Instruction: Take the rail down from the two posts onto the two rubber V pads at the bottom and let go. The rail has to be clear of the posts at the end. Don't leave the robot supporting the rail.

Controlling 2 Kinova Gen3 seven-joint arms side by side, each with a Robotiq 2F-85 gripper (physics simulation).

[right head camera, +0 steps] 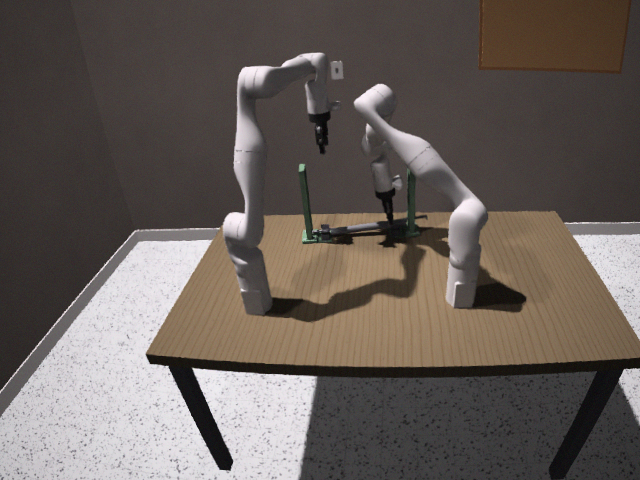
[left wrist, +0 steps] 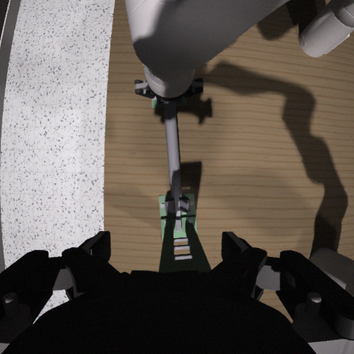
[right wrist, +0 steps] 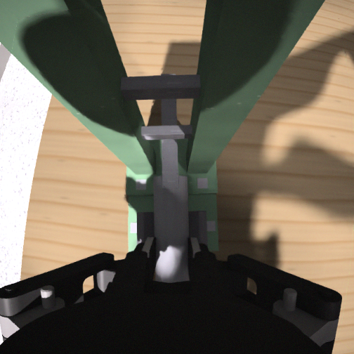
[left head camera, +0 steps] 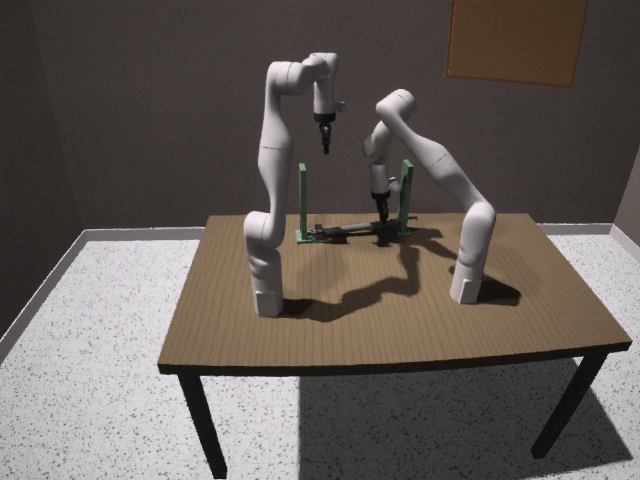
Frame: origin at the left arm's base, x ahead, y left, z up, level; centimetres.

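Seen in the pictures: left gripper, fingertip midpoint: (right head camera: 324,149) (left head camera: 325,149); right gripper, fingertip midpoint: (right head camera: 391,223) (left head camera: 383,224); left arm's base, link origin: (right head camera: 258,305) (left head camera: 269,307); right arm's base, link origin: (right head camera: 460,298) (left head camera: 463,294).
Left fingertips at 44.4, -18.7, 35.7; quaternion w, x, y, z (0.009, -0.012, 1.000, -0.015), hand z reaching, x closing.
Pixels of each thing's top centre, then the offset from my left fingertips to it, as dx, dy, dz. Level surfaces: height alone.
- grey rail, top centre: (right head camera: 368,219) (left head camera: 361,219) +0.2, -14.7, -29.2
- left green post, top centre: (left head camera: 310,166) (right head camera: 309,166) -2.1, +5.5, -5.7
- right green post, top centre: (right head camera: 403,160) (left head camera: 400,163) +1.8, -28.5, -5.7
- wooden table, surface height: dz -35.7
The grey rail (left head camera: 356,227) (right head camera: 361,227) (left wrist: 172,145) (right wrist: 171,215) lies low between the left green post (left head camera: 302,201) (right head camera: 305,198) and the right green post (left head camera: 406,193) (right head camera: 411,201) (right wrist: 240,75). It rises slightly to the right in the head views. Its right end runs between the right post's legs; its left end is at the left post's foot. A dark pad (right wrist: 198,227) shows beside the rail at the right base. My right gripper (left head camera: 383,222) (right head camera: 390,222) (right wrist: 171,248) is shut on the rail near the right post. My left gripper (left head camera: 326,152) (right head camera: 322,151) (left wrist: 166,243) is open and empty, high above the rail's left part. Pad contact is unclear.
Both posts stand near the back edge of the wooden table (left head camera: 361,320) (right head camera: 361,320). The left post's top stands below and left of my left gripper in the head views. My right forearm crosses in front of the right post in the right head view.
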